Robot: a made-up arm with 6 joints.
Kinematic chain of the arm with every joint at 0, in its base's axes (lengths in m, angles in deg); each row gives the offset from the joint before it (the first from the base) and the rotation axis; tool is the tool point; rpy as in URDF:
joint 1: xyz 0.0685 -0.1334 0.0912 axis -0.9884 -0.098 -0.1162
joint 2: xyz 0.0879 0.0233 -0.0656 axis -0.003 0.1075 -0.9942
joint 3: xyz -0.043 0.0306 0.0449 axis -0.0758 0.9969 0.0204
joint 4: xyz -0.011 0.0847 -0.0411 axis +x
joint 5: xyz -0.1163 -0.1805 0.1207 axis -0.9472 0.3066 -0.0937
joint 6: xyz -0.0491 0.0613 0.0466 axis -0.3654 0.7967 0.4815
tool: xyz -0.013 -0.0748 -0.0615 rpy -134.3 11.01 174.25
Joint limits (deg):
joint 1: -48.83..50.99
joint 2: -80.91..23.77
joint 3: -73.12..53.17
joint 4: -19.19..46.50
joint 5: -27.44..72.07
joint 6: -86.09..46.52
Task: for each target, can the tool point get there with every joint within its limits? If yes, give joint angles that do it. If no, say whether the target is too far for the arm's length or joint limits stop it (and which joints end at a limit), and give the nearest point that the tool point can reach.
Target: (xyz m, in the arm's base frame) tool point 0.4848 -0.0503 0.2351
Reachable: no: joint limits stop it (at a limit: joint 1, joint 2, joint 3, joint 6) | nearest point 0.2100 -0.1043 0.3075 | short by 0.289 m
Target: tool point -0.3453 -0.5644 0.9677
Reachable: no: too far | nearest point 0.0247 -0.2631 0.3048 | short by 0.817 m
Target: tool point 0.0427 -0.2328 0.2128
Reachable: yes | joints 15.71 -39.24 17.09 -10.35 49.67 -72.63
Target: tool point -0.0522 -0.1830 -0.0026
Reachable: yes | joints -16.58 -8.49 -34.42 -2.25 19.64 -38.30
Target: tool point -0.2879 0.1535 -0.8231
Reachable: no: too far | nearest point 0.0301 -0.0586 -0.1507 | short by 0.773 m
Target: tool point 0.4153 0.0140 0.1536
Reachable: no: joint limits stop it (at a limit: joint 1, joint 2, joint 3, joint 4, joint 5, joint 6) | nearest point 0.1737 0.0655 0.1992 | short by 0.251 m
